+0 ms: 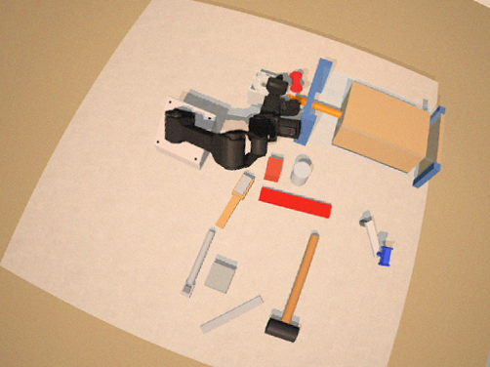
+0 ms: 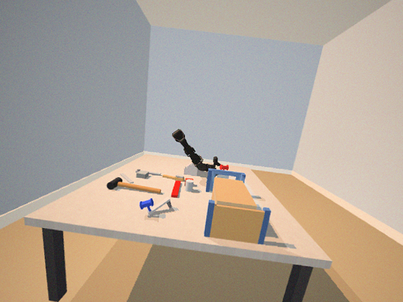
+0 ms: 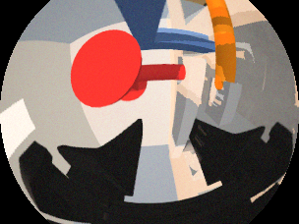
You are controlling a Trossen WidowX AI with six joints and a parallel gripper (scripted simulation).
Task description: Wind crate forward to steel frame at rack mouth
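Right now my gripper tip is 5 cm short of the red knob, 2 cm to the left of it and 2 cm below it. Round my gripper tip: winch 10 cm below, 6 cm behind, 1 cm to the right; then blue frame 11 cm ahead, 3 cm below, 1 cm to the right; then red bar 35 cm to the right, 16 cm ahead, 13 cm below.
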